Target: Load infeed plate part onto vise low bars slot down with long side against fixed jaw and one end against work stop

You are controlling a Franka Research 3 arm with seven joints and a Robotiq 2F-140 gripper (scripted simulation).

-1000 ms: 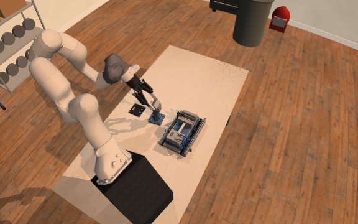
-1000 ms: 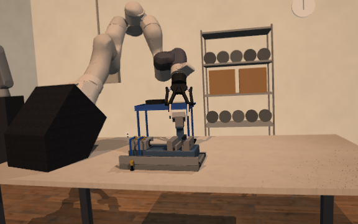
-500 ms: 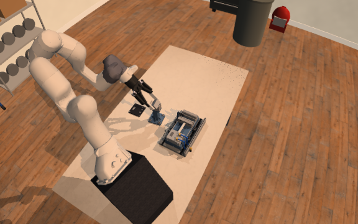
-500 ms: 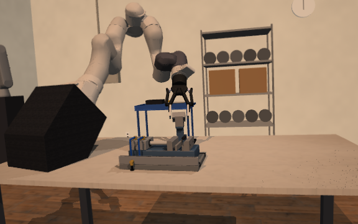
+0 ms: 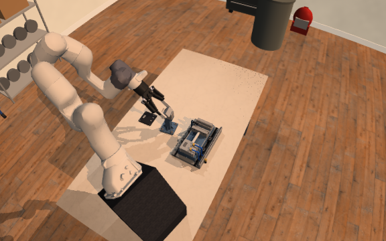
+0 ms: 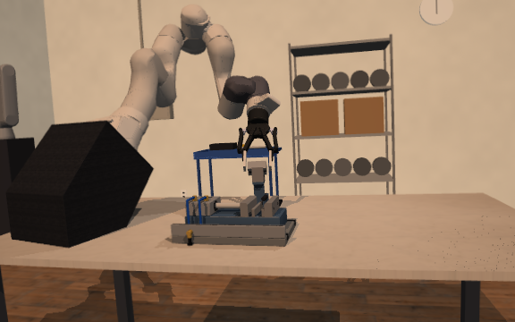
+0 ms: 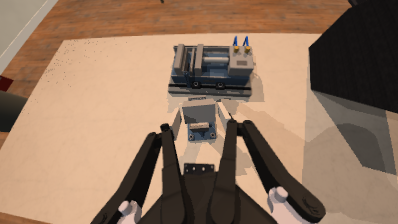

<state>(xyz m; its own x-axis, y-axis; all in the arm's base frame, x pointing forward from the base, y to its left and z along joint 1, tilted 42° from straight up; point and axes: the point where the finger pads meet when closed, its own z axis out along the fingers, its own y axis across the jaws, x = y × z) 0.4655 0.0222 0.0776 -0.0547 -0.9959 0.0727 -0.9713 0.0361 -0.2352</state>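
The part lies 20 mm to the right of my hand and 20 mm below it. Also, from my hand: vise (30 mm behind, 220 mm to the right, 130 mm below); dark infeed plate (10 mm ahead, 140 mm to the left, 170 mm below).
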